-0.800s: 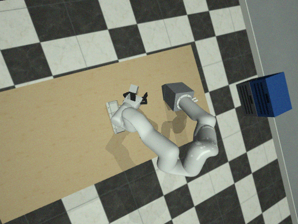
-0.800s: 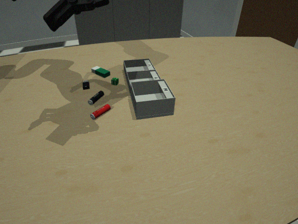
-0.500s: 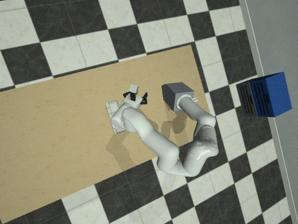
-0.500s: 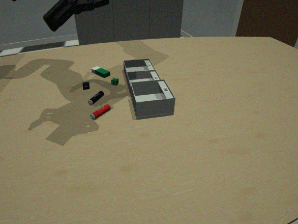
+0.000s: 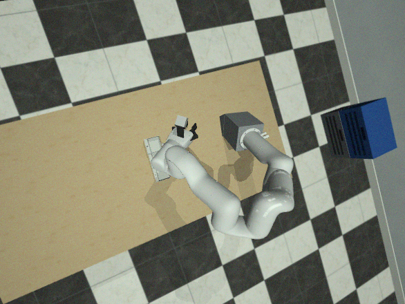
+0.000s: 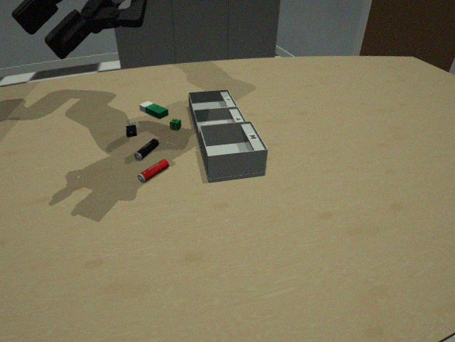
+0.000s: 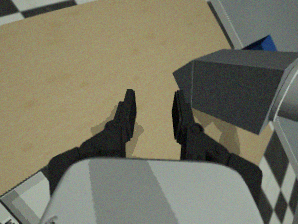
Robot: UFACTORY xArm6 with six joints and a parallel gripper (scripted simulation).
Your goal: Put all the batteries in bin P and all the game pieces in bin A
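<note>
My hand is 210 mm short of the bin, 200 mm above it and 100 mm to the right of it. Round my hand: black battery 220 mm below, 80 mm to the left, 70 mm ahead; then black USB stick 220 mm below, 170 mm to the left, 50 mm ahead; then red battery 220 mm below, 80 mm ahead, 20 mm to the left.
</note>
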